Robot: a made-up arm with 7 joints.
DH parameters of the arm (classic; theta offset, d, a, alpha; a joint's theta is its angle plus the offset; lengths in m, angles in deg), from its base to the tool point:
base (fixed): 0 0 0 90
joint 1: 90 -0.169 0 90
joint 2: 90 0 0 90
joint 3: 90 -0.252 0 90
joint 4: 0 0 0 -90
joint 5: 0 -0.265 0 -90
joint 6: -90 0 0 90
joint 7: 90 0 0 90
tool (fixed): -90 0 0 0
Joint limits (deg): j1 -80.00..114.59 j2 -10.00..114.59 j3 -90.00..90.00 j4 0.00..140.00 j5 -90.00..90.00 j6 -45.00..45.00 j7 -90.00..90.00
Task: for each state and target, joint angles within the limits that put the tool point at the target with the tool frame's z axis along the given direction. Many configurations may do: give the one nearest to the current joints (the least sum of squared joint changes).
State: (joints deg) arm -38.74 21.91 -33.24 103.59 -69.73 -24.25 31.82
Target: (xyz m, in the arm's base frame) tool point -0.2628 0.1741 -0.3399 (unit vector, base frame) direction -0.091 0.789 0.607
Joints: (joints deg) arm -69.31 16.11 -23.22 67.60 -49.31 -40.23 0.30
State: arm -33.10 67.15 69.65 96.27 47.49 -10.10 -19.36
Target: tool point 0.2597 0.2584 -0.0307 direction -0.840 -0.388 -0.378
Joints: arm -64.49 103.40 54.33 115.43 63.36 -6.14 -69.47
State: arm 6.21 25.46 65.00 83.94 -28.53 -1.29 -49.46
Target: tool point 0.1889 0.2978 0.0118 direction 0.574 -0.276 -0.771
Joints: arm 18.21 20.92 29.41 127.51 -37.73 -7.17 -61.37
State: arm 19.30 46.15 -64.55 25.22 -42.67 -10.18 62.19
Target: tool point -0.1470 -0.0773 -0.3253 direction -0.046 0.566 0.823
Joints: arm -24.32 -0.68 -90.00 65.98 -76.75 30.31 20.36
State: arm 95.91 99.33 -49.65 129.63 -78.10 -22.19 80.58
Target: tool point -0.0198 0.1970 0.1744 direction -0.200 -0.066 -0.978
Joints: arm 114.59 63.59 -12.32 139.88 -78.09 -20.60 69.34
